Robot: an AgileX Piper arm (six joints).
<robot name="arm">
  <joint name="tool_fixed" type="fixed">
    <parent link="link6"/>
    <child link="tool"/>
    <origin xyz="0 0 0" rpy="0 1.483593 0"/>
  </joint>
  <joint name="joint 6" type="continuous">
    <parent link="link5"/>
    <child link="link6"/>
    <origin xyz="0.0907 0 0.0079" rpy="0 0 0"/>
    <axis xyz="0.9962 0 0.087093"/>
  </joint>
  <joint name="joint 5" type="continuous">
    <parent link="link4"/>
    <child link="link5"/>
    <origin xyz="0 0 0" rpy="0 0 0"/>
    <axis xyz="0 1 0"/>
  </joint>
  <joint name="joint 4" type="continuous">
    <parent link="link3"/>
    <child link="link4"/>
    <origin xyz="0.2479 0 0.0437" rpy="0 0 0"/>
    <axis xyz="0.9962 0 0.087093"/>
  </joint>
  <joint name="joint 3" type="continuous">
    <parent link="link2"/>
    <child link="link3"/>
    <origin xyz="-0.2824 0 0.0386" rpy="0 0 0"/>
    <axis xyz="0 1 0"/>
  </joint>
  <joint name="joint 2" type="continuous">
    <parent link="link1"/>
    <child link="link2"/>
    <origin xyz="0 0 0" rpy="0 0 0"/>
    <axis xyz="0 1 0"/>
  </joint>
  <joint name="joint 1" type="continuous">
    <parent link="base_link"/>
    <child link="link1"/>
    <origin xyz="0 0 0.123" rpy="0 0 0"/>
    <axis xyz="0 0 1"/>
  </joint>
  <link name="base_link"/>
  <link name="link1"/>
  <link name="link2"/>
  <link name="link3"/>
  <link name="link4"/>
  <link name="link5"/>
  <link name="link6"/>
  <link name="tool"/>
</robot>
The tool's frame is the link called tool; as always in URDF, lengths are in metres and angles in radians. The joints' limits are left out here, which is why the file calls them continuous.
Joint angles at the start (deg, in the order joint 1, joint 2, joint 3, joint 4, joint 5, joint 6): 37.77, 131.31, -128.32, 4.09, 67.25, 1.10
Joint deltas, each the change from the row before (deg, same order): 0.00, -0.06, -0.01, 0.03, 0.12, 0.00; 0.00, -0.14, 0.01, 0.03, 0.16, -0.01; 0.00, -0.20, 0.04, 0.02, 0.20, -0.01; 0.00, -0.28, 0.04, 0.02, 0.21, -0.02; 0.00, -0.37, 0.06, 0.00, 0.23, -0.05; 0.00, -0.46, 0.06, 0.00, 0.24, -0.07; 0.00, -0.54, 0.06, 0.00, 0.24, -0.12; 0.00, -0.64, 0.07, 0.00, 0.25, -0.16; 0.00, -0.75, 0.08, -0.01, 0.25, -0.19; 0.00, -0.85, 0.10, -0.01, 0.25, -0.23; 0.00, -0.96, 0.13, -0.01, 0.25, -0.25; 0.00, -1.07, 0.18, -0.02, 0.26, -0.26; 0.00, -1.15, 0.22, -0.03, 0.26, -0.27; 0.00, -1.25, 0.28, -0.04, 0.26, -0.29; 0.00, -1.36, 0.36, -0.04, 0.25, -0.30
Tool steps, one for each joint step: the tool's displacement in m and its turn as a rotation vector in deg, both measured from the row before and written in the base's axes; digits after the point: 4 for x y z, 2 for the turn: -0.0003, -0.0001, 0.0005, -0.01, 0.06, 0.01; -0.0005, -0.0003, 0.0011, 0.00, 0.04, 0.02; -0.0007, -0.0005, 0.0014, -0.01, 0.04, 0.02; -0.0008, -0.0006, 0.0021, 0.03, -0.02, 0.03; -0.0010, -0.0008, 0.0028, 0.03, -0.08, 0.06; -0.0012, -0.0009, 0.0035, 0.08, -0.15, 0.08; -0.0014, -0.0011, 0.0042, 0.11, -0.23, 0.13; -0.0017, -0.0013, 0.0050, 0.15, -0.30, 0.16; -0.0020, -0.0015, 0.0059, 0.19, -0.40, 0.19; -0.0023, -0.0018, 0.0066, 0.23, -0.48, 0.22; -0.0026, -0.0020, 0.0073, 0.27, -0.55, 0.24; -0.0030, -0.0023, 0.0079, 0.29, -0.60, 0.25; -0.0033, -0.0026, 0.0083, 0.30, -0.64, 0.25; -0.0037, -0.0029, 0.0088, 0.30, -0.69, 0.27; -0.0042, -0.0033, 0.0091, 0.32, -0.73, 0.27
